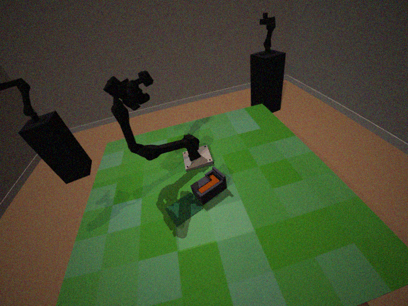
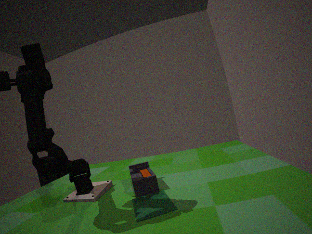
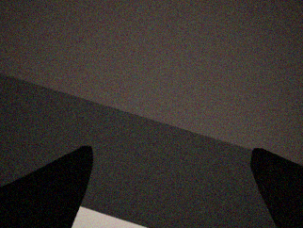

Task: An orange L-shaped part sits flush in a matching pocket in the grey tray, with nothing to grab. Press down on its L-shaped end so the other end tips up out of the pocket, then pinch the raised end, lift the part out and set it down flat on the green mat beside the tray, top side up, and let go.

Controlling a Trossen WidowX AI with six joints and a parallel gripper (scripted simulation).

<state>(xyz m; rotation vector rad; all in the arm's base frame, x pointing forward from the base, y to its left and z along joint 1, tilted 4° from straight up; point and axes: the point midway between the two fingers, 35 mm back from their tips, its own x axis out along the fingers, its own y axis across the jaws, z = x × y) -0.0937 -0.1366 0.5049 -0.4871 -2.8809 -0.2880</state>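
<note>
Right now my gripper tip is 41 cm short of the orange L-shaped part, 15 cm to the right of it and 47 cm above it. Round my gripper tip: green mat: 45 cm ahead, 1 cm to the right, 53 cm below.
</note>
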